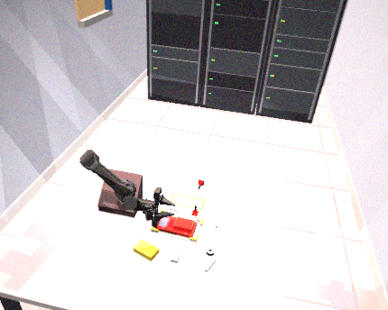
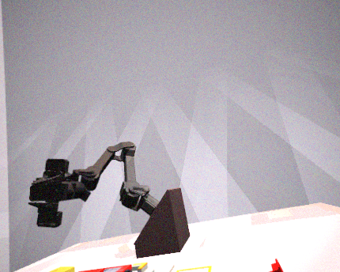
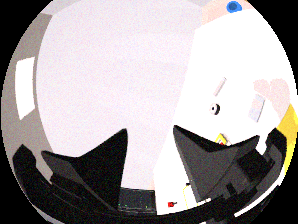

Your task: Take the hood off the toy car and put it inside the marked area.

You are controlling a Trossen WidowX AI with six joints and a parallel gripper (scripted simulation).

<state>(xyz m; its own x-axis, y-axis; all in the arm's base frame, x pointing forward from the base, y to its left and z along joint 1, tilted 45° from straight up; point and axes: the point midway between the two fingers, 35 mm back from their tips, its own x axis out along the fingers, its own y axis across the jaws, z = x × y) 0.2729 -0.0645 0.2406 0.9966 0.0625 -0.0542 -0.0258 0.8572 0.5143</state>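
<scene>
My gripper tip is now 20 mm short of the hood, 130 mm to the right of it and 210 mm above it. Round my gripper tip: yellow block (120 mm behind, 70 mm to the right, 230 mm below); wheel (190 mm ahead, 10 mm to the left, 240 mm below); white stick (200 mm ahead, 70 mm to the right, 240 mm below).
</scene>
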